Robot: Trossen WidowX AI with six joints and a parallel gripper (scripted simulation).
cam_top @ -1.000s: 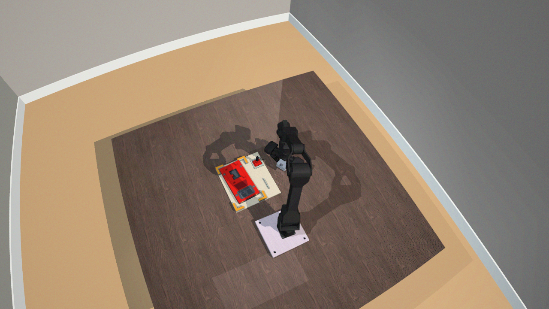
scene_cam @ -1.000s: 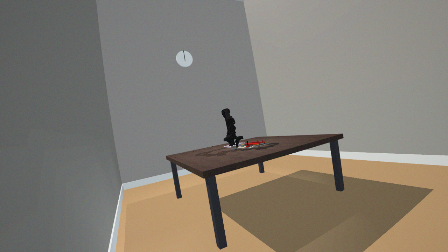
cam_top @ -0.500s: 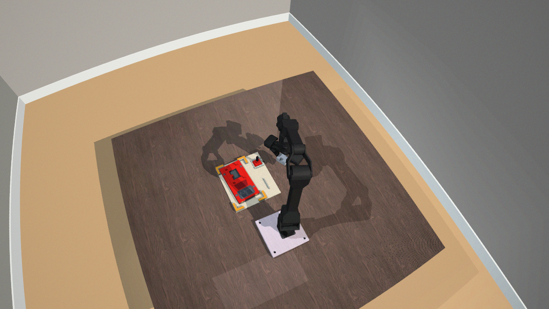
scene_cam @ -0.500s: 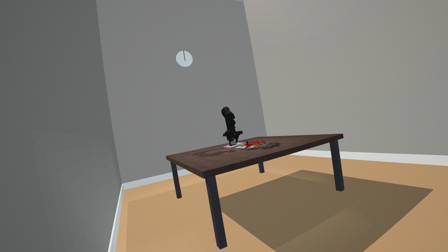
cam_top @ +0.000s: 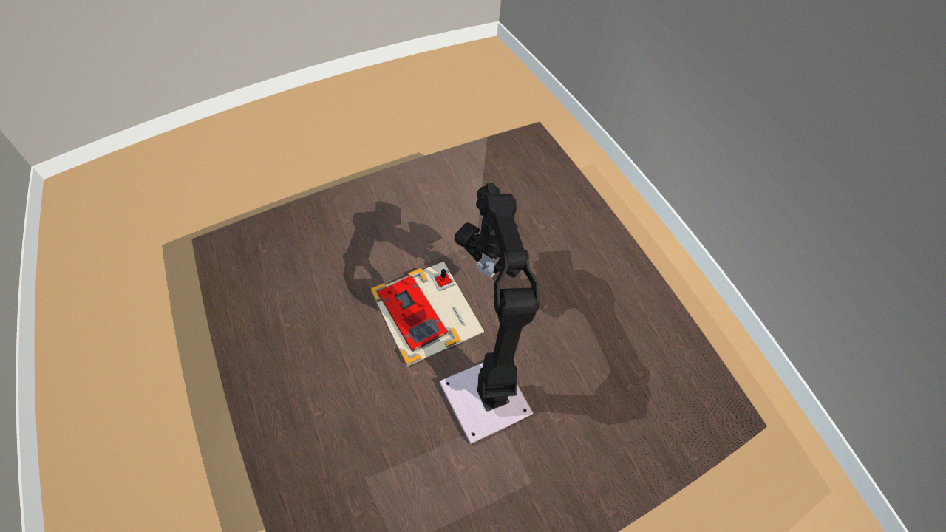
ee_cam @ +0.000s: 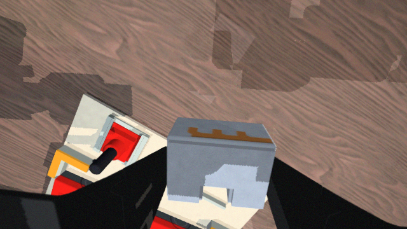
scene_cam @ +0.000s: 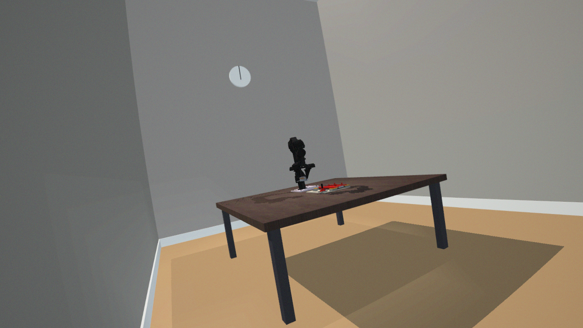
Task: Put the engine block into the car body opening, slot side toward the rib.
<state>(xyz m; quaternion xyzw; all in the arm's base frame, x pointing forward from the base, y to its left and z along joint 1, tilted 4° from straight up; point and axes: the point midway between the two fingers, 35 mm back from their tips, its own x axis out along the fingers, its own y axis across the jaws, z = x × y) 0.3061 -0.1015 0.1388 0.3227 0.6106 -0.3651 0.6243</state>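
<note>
Now: gripper tip 60 mm short of the dark post, 100 mm to the right of it and 80 mm above it. The rest, counted from my gripper tip: engine block (10 mm above).
</note>
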